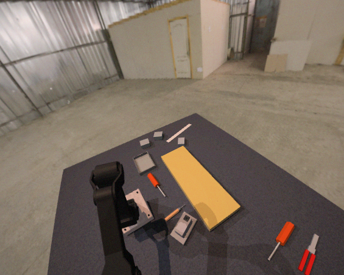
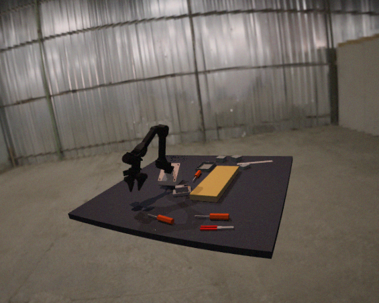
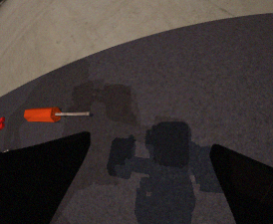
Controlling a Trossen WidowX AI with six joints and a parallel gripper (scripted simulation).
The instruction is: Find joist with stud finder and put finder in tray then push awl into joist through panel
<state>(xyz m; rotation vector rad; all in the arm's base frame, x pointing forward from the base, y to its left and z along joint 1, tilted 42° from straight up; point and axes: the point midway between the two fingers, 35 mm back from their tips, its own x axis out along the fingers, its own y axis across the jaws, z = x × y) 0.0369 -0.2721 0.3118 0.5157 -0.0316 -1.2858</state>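
My gripper tip is 280 mm to the right of the grey stud finder, 170 mm short of it and 70 mm above it. The rest, counted from my gripper tip: awl 350 mm to the left, 160 mm ahead, 110 mm below; grey tray 760 mm to the left, 100 mm below, 80 mm ahead; square light 280 mm to the left, 180 mm ahead, 60 mm below.
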